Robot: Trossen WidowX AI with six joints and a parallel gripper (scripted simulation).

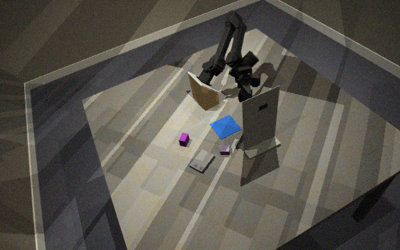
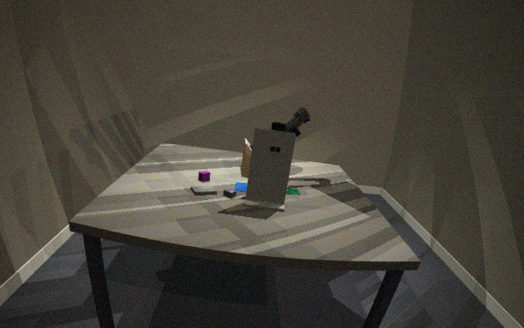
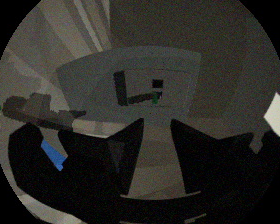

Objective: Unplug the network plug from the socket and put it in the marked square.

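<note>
The network plug lies 7 cm ahead of my gripper tip and 1 cm to the right of it. From my gripper tip the other things lie so: blue marked square: 25 cm below, 11 cm behind, 7 cm to the right; green flat piece: 25 cm below, 14 cm to the left, 12 cm behind; grey upright panel: 10 cm below, 9 cm ahead.
</note>
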